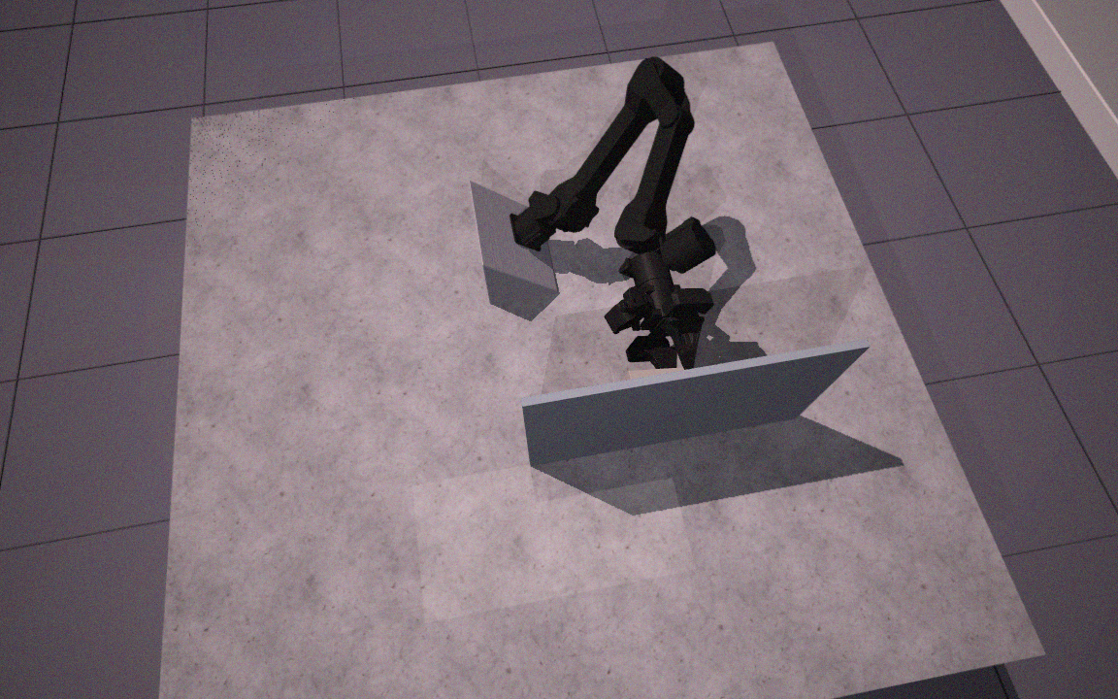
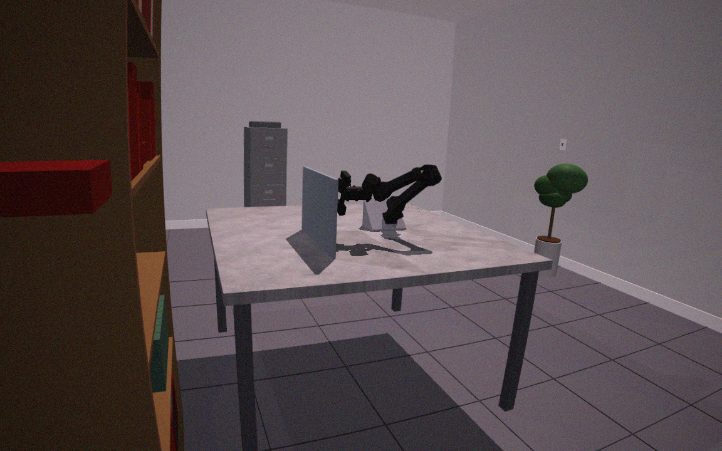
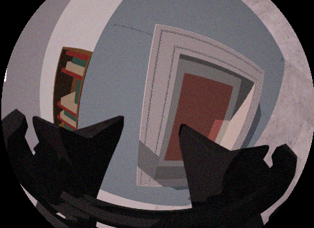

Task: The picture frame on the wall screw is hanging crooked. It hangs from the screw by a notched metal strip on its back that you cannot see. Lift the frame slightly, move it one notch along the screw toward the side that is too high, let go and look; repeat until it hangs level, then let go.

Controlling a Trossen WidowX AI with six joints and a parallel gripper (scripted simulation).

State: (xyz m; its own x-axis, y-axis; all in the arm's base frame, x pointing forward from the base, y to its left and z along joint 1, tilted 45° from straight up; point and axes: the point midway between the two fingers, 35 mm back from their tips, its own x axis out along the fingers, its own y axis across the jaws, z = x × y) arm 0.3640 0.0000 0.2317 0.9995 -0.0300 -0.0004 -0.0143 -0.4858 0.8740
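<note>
My gripper tip is now 1 cm short of the picture frame, 1 cm to the left of it and 5 cm above it. From my gripper tip the other things lie so: wall panel: 2 cm ahead, 6 cm below.
</note>
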